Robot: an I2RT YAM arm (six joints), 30 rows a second.
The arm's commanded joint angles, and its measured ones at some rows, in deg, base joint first. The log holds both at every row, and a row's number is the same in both.
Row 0, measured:
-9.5 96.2 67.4 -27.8 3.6 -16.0
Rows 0 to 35, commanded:
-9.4 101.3 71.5 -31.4 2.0 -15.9
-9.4 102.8 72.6 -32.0 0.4 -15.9
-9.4 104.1 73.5 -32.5 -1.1 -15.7
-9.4 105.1 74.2 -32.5 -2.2 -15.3
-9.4 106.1 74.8 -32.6 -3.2 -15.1
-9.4 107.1 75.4 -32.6 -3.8 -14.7
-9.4 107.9 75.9 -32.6 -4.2 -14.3
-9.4 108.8 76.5 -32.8 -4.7 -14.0
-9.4 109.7 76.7 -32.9 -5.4 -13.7
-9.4 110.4 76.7 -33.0 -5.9 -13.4
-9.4 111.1 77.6 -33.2 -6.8 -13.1
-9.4 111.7 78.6 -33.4 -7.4 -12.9
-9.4 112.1 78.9 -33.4 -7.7 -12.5
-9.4 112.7 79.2 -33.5 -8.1 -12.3
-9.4 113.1 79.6 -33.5 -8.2 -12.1
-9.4 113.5 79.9 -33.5 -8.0 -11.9
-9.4 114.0 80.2 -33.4 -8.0 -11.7
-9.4 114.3 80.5 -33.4 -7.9 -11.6
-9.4 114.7 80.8 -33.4 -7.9 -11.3
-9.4 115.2 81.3 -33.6 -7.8 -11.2
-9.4 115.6 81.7 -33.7 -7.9 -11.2
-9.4 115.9 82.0 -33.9 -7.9 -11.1
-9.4 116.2 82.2 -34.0 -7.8 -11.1
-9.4 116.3 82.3 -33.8 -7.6 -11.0
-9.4 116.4 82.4 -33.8 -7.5 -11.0
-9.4 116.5 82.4 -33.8 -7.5 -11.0
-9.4 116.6 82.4 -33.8 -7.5 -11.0
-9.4 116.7 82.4 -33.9 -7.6 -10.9
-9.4 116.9 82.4 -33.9 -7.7 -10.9
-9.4 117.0 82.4 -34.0 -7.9 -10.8
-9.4 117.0 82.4 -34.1 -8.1 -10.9
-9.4 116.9 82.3 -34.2 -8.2 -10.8
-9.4 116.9 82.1 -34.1 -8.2 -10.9
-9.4 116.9 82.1 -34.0 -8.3 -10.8
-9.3 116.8 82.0 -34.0 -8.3 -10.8
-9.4 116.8 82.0 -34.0 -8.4 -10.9
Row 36, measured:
-9.4 116.4 81.8 -33.3 -7.5 -10.9
